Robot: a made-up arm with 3 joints. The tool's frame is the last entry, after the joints.
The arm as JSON. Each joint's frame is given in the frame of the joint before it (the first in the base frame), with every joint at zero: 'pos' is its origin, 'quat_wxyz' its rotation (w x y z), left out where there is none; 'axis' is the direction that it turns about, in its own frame. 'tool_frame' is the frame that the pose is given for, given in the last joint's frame.
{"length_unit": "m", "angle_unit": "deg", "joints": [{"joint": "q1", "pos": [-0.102, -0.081, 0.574], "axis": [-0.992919, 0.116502, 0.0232]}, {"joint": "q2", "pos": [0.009, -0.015, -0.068], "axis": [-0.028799, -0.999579, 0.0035]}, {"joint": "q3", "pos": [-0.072, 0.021, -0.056], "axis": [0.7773, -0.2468, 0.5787]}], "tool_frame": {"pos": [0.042, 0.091, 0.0], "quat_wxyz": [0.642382, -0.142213, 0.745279, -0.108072]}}
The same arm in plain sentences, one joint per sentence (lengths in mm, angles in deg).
The arm has three revolute joints in a row. What follows holds with every joint at zero, and every direction is one of the base frame's. Joint 1 lies 102.0 mm along -x and 81.0 mm along -y and 574.0 mm along +z from the base frame's origin and rotates about the direction (-0.992919, 0.116502, 0.0232). Joint 2 lies 9.0 mm along +x and 15.0 mm along -y and 68.0 mm along -z from joint 1 and rotates about the direction (-0.028799, -0.999579, 0.0035). Joint 3 lies 72.0 mm along -x and 21.0 mm along +y and 56.0 mm along -z from joint 2 and rotates about the direction (0.7773, -0.2468, 0.5787). The tool frame, which is the frame that the pose is given for, lies 42.0 mm along +x and 91.0 mm along +y from joint 3; its axes are the base frame's turned by roll -113.76, pitch 67.94 and yaw -110.94 deg (as in URDF: about the fixed x, then y, then z).
